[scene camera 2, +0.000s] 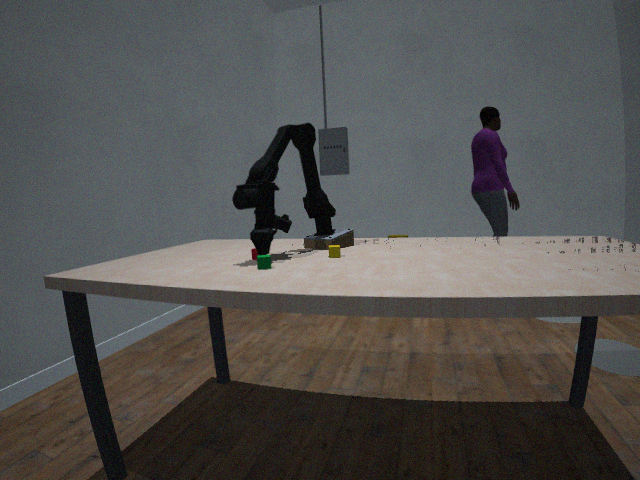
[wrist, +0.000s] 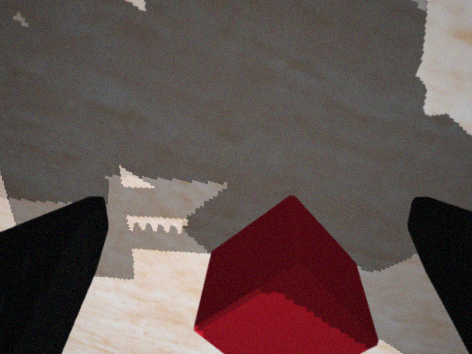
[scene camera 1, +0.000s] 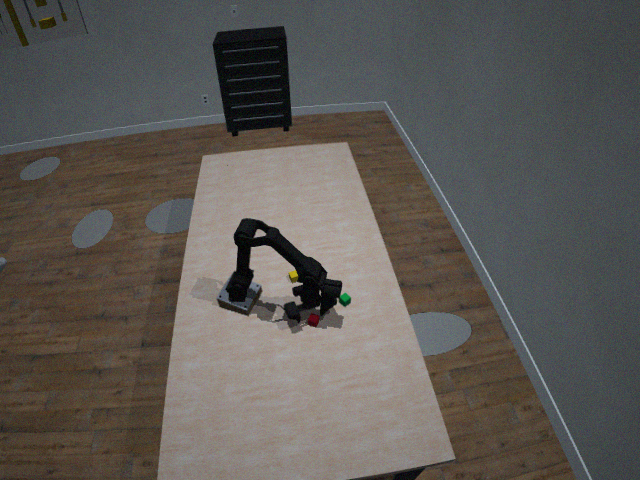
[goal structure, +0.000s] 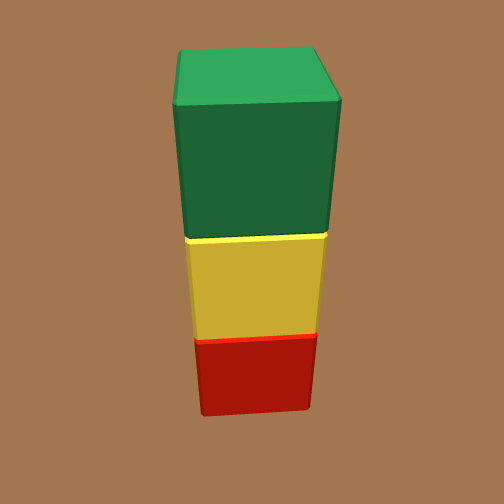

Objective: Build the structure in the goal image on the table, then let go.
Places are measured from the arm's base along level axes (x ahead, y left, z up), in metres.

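Pixels of known places: gripper, fingertip midpoint: (wrist: pixel 261 212) (scene camera 1: pixel 309 319); arm's base at its link origin: (scene camera 2: pixel 325 233) (scene camera 1: pixel 237 294).
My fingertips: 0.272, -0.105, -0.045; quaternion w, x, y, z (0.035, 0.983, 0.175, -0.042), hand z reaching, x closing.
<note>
For each thing: its top centre in the pictures, then the offset to it from my fingertips, as dx, dy, dz. Level surfaces: height alone.
- red cube at its top centre: (wrist: pixel 286 340) (scene camera 2: pixel 258 248) (scene camera 1: pixel 313 317) +0.013, -0.015, +0.029
- table at its surface level: dz -0.004
- green cube at its top centre: (scene camera 2: pixel 263 255) (scene camera 1: pixel 345 297) +0.140, +0.068, +0.029
- yellow cube at its top centre: (scene camera 2: pixel 334 245) (scene camera 1: pixel 293 273) -0.051, +0.203, +0.029
A red cube (scene camera 1: pixel 313 320) (scene camera 2: pixel 254 254) (wrist: pixel 285 280) sits on the table (scene camera 1: pixel 289 392) (scene camera 2: pixel 439 279). My gripper (scene camera 1: pixel 309 315) (scene camera 2: pixel 262 251) (wrist: pixel 261 212) is open and points down at the red cube. In the wrist view the cube shows between the two spread fingers, low in the frame, with a corner toward the top; no finger touches it there. A green cube (scene camera 1: pixel 345 299) (scene camera 2: pixel 264 261) stands apart, to the right of the gripper in scene camera 1. A yellow cube (scene camera 1: pixel 293 276) (scene camera 2: pixel 334 251) stands apart, nearer the arm's base.
The arm's base block (scene camera 1: pixel 251 303) (scene camera 2: pixel 341 239) stands on the table, left of the cubes in scene camera 1. A dark drawer cabinet (scene camera 1: pixel 253 77) stands beyond the table's far end. A person (scene camera 2: pixel 488 162) in purple stands behind the table in scene camera 2.
</note>
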